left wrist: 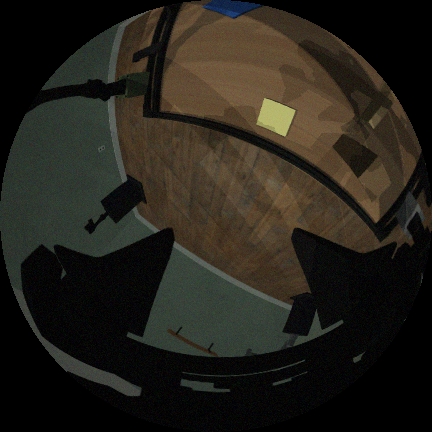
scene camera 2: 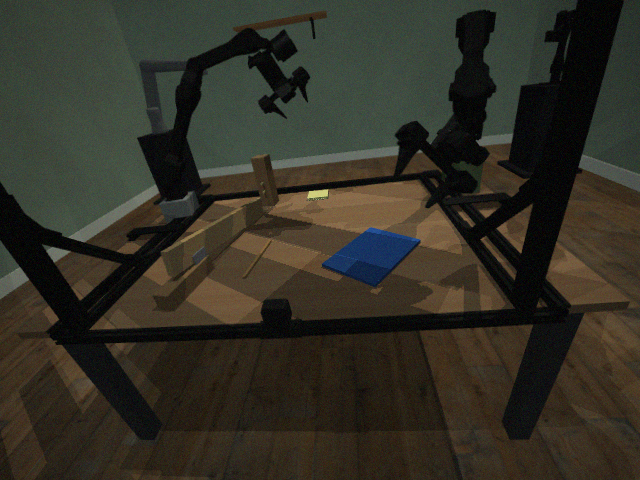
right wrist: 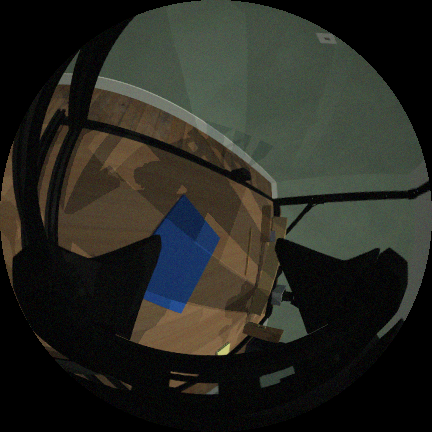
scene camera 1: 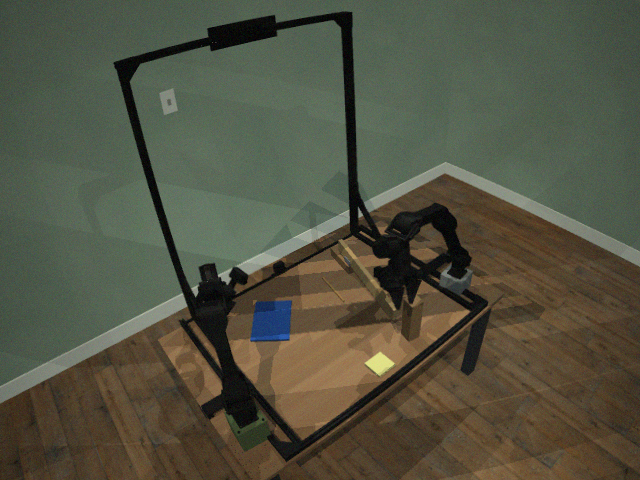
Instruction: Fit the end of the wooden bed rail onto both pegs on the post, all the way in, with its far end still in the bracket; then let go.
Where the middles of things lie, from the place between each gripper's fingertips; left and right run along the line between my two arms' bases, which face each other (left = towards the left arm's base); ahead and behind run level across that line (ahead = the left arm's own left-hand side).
Now: the upright wooden post (scene camera 2: 262, 166) 220 mm below my left hand, 140 mm to the left of it and 80 mm behind it. Round my left hand: yellow note (left wrist: 275, 116) 300 mm below, 60 mm behind, 40 mm to the right; blue mat (scene camera 2: 369, 258) 500 mm behind, 300 mm below, 200 mm to the right; wooden bed rail (scene camera 1: 388, 306) 390 mm behind, 250 mm below, 200 mm to the left.
The blue mat is 160 mm below my right hand, 80 mm to the left of it and 50 mm ahead of it. Round my right hand: yellow note (490 mm ahead, 240 mm to the left, 160 mm below); wooden bed rail (480 mm to the left, 160 mm ahead, 110 mm below); upright wooden post (470 mm ahead, 420 mm to the left, 80 mm below).
